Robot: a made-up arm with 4 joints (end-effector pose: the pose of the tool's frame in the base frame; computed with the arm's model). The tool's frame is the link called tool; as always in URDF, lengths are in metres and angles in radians.
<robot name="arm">
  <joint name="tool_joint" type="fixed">
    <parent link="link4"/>
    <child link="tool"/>
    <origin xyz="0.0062 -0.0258 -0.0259" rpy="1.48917 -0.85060 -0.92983"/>
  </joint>
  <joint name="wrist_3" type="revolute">
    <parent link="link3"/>
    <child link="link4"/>
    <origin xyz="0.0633 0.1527 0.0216" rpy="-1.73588 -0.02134 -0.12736"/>
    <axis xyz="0 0 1"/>
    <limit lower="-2.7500" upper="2.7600" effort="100" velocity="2.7"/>
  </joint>
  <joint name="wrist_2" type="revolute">
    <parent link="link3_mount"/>
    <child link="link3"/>
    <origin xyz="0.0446 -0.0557 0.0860" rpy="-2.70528 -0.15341 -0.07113"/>
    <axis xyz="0 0 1"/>
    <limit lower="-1.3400" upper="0.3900" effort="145" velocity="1.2"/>
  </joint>
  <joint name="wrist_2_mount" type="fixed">
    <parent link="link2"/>
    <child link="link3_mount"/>
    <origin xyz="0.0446 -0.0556 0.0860"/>
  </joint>
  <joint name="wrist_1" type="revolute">
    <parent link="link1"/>
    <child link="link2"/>
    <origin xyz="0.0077 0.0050 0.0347" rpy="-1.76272 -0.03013 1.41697"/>
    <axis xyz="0 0 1"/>
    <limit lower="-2.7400" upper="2.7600" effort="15" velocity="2.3"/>
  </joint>
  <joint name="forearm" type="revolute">
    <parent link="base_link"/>
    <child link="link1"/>
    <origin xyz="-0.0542 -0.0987 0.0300" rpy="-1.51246 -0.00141 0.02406"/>
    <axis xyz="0 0 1"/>
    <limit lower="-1.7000" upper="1.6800" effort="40" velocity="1.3"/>
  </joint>
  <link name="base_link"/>
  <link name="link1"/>
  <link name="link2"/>
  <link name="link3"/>
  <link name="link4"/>
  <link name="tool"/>
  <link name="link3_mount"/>
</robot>
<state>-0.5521 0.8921 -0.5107 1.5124</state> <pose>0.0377 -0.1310 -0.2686 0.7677 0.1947 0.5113 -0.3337</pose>
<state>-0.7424 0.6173 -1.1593 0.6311</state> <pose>0.0587 -0.1407 -0.2434 0.8232 -0.1974 0.3762 -0.3767</pose>
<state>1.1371 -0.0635 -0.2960 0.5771</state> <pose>-0.2992 0.1149 0.0489 0.3209 0.2385 0.8982 0.1827</pose>
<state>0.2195 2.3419 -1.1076 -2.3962</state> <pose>-0.1596 -0.3524 0.0635 0.3804 0.6836 -0.3429 -0.5200</pose>
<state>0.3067 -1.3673 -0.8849 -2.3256</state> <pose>-0.2338 0.1255 0.1878 0.7754 0.0269 -0.5750 0.2595</pose>
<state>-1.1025 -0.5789 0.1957 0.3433</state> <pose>-0.1004 0.1871 -0.0666 0.7297 0.1433 -0.1121 0.6591</pose>
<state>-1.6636 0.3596 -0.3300 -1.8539</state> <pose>0.1991 0.0655 -0.0319 0.1717 -0.6760 -0.7054 -0.1262</pose>
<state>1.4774 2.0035 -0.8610 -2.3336</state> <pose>-0.1457 -0.3540 0.0908 0.2881 0.2596 0.0233 -0.9214</pose>
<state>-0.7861 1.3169 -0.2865 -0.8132</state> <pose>0.1129 -0.1778 -0.1727 0.6563 -0.7416 -0.0974 -0.0991</pose>
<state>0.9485 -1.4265 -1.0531 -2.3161</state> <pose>-0.1230 0.1189 0.2653 0.8912 0.1210 -0.3066 0.3115</pose>
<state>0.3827 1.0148 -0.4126 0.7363</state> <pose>-0.2059 -0.1583 -0.2234 0.6400 -0.2520 0.7142 -0.1298</pose>
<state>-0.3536 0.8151 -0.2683 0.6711</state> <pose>0.0021 -0.0742 -0.2692 0.8912 -0.1151 0.4342 -0.0623</pose>
